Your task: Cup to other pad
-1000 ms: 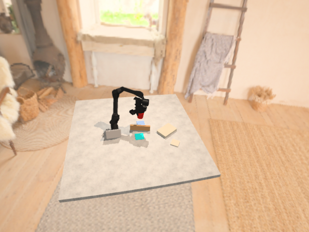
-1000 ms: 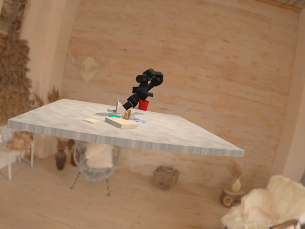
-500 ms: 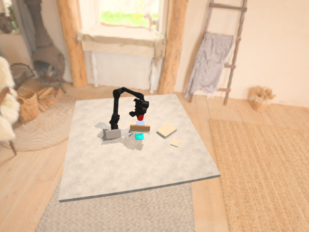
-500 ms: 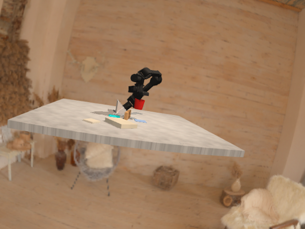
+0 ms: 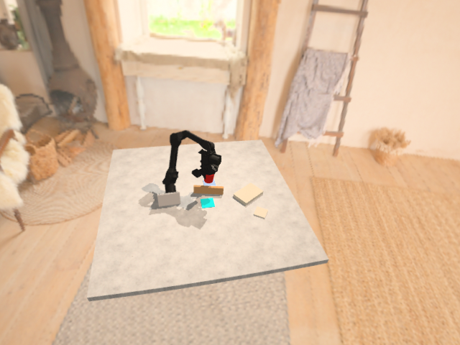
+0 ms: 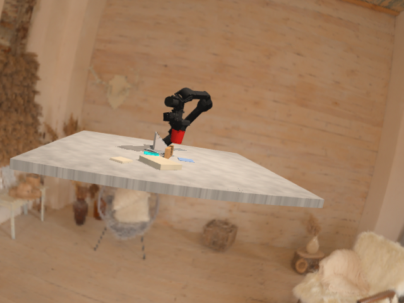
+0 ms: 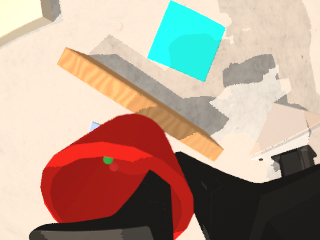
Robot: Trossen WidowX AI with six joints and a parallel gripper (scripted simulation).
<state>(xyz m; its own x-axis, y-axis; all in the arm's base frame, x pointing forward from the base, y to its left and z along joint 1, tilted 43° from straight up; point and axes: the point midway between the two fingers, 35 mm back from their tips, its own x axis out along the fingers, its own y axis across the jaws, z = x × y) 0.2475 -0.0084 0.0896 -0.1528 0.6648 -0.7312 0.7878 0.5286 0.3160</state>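
My gripper tip is 40 mm short of the green marble, 30 mm to the right of it and 20 mm above it. From my gripper tip the other things lie so: blue pad (130 mm below, 90 mm to the left, 30 mm ahead); then red cup (20 mm to the left, 20 mm ahead); then wooden bar (100 mm below, 20 mm ahead, 10 mm to the right).
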